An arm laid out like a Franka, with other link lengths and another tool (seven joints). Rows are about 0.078 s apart.
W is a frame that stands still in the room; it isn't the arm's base.
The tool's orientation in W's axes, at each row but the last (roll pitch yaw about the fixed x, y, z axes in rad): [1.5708 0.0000 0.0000]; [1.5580 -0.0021 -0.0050]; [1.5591 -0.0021 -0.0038]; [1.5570 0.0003 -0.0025]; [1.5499 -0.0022 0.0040]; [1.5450 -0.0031 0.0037]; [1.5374 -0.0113 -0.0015]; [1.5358 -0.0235 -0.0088]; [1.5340 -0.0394 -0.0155]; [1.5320 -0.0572 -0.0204]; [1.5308 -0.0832 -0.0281]
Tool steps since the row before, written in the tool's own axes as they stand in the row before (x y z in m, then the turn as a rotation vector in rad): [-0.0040 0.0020 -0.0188 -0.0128 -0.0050 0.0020]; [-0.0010 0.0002 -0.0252 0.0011 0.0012 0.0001]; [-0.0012 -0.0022 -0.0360 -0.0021 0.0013 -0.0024]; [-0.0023 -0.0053 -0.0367 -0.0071 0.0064 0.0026]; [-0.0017 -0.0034 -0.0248 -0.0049 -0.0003 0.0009]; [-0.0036 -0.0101 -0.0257 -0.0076 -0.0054 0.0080]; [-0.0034 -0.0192 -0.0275 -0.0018 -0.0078 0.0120]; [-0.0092 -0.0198 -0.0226 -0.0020 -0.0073 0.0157]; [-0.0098 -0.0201 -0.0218 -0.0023 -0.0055 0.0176]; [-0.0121 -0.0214 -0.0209 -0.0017 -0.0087 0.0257]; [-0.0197 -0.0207 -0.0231 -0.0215 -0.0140 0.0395]
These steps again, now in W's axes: [-0.0040 0.0188 0.0020 -0.0128 -0.0020 -0.0050]; [-0.0009 0.0252 -0.0001 0.0011 -0.0001 0.0012]; [-0.0011 0.0360 -0.0026 -0.0021 0.0024 0.0013]; [-0.0022 0.0366 -0.0058 -0.0071 -0.0025 0.0064]; [-0.0018 0.0247 -0.0039 -0.0049 -0.0009 -0.0003]; [-0.0037 0.0254 -0.0108 -0.0076 -0.0082 -0.0052]; [-0.0031 0.0268 -0.0201 -0.0017 -0.0123 -0.0074]; [-0.0085 0.0220 -0.0208 -0.0020 -0.0159 -0.0068]; [-0.0086 0.0212 -0.0213 -0.0024 -0.0178 -0.0049]; [-0.0104 0.0203 -0.0228 -0.0018 -0.0260 -0.0078]; [-0.0172 0.0227 -0.0232 -0.0215 -0.0394 -0.0142]
